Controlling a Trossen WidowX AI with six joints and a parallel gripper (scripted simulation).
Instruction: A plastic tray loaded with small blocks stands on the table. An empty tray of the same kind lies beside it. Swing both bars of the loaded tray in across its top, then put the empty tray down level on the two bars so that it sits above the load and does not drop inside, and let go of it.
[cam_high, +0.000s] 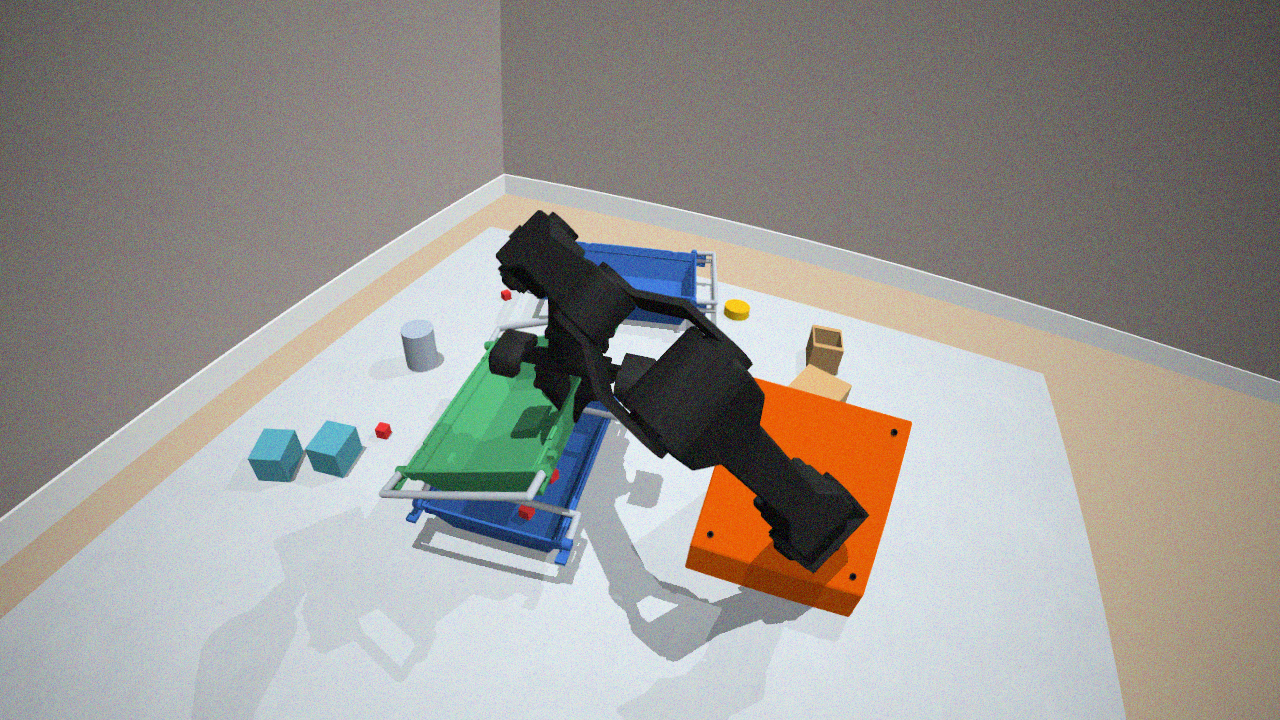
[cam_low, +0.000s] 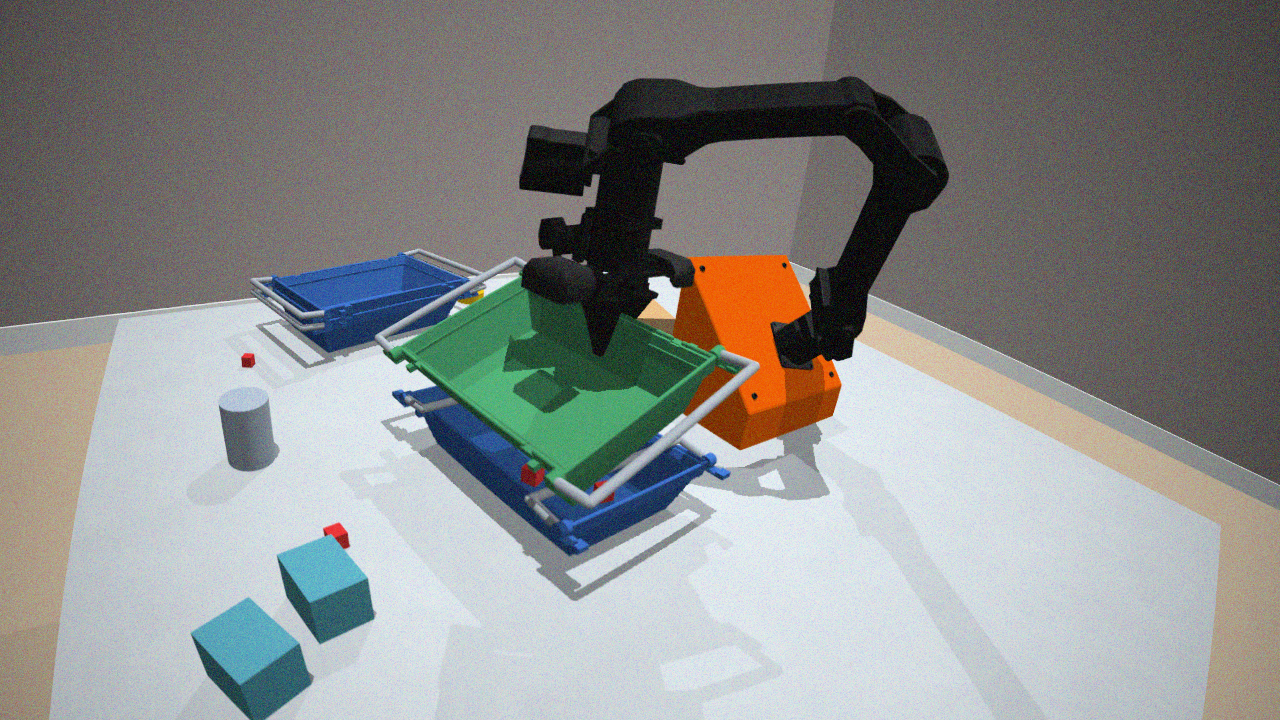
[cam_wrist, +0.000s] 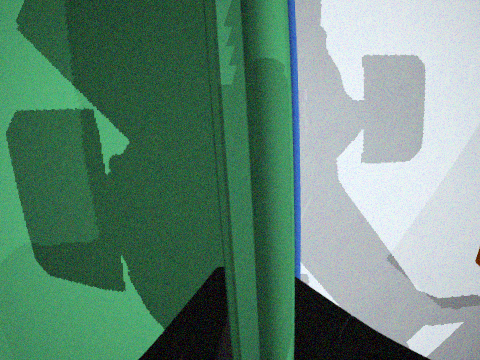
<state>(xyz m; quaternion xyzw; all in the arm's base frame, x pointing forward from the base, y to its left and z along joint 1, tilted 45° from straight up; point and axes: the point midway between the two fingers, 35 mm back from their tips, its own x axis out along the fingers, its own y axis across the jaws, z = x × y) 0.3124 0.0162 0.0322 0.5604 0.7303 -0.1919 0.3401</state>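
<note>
Now: gripper tip 8 cm short of the green tray, 2 cm to the right of it and 1 cm below it. From my gripper tip the other things lie so: brown box: 48 cm to the right, 22 cm behind, 11 cm below; then grey cylinder: 37 cm ahead, 9 cm below, 8 cm to the right; then yellow disc: 54 cm to the right, 12 cm below, 2 cm behind.
</note>
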